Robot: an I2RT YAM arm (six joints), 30 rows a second.
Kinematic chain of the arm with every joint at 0, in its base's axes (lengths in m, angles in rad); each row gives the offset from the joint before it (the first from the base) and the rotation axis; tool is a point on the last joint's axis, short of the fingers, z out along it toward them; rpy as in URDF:
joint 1: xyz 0 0 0.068 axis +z
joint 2: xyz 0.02 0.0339 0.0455 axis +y
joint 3: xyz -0.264 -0.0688 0 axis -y
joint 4: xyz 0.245 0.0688 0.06 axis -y
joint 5: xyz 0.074 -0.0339 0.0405 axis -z
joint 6: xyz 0.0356 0 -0.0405 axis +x
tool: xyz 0 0 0 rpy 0 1.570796 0
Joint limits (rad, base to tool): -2.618..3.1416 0..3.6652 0..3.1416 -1.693..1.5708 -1.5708..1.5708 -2.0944..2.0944
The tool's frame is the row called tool.
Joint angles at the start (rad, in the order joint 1, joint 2, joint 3, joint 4, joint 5, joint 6):
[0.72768 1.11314 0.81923 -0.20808 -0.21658 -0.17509]
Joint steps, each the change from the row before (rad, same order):
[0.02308 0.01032 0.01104 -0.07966 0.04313 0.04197]
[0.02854 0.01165 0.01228 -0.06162 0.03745 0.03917]
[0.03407 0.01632 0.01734 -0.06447 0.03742 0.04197]
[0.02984 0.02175 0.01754 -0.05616 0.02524 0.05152]
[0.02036 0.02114 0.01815 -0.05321 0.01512 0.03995]
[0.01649 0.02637 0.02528 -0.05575 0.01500 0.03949]
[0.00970 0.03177 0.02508 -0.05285 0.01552 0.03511]
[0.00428 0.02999 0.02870 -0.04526 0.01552 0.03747]
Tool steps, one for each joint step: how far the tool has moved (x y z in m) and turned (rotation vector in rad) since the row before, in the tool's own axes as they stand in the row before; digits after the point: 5 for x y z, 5 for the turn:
[0.00554 0.00490 0.00215 0.01081 0.08239 0.04557]
[0.00327 0.00593 0.00230 0.00686 0.06397 0.03237]
[0.00245 0.00708 0.00260 0.00597 0.06611 0.02827]
[0.00209 0.00632 0.00354 0.00148 0.06192 0.03673]
[0.00169 0.00434 0.00288 0.00195 0.05700 0.02915]
[0.00015 0.00345 0.00282 0.00751 0.05705 0.02998]
[-0.00002 0.00174 0.00406 0.01527 0.05858 0.02956]
[-0.00211 0.00072 0.00271 0.01913 0.04447 0.03488]

